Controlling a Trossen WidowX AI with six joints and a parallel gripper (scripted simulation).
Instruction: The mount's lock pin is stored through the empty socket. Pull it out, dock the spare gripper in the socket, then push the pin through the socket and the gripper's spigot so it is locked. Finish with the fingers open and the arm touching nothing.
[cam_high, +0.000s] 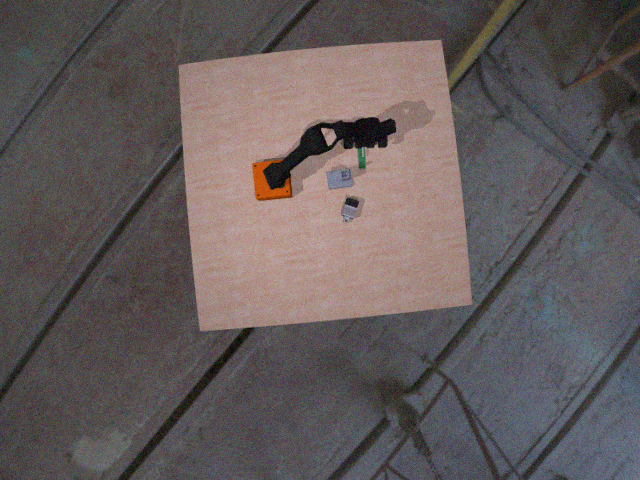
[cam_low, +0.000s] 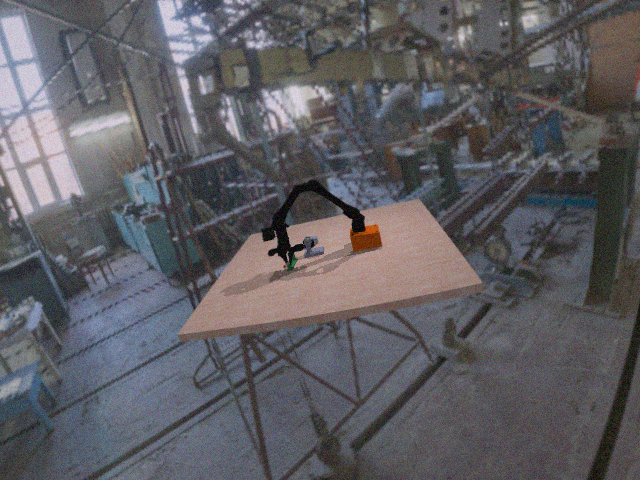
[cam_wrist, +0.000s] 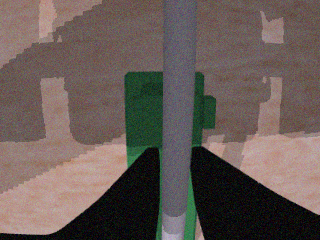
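My gripper tip is now 4 cm to the left of the green bar and 1 cm below it. Also, from my gripper tip: spare gripper 31 cm to the right, 7 cm behind; then mount 16 cm to the right, 10 cm behind, 3 cm above.
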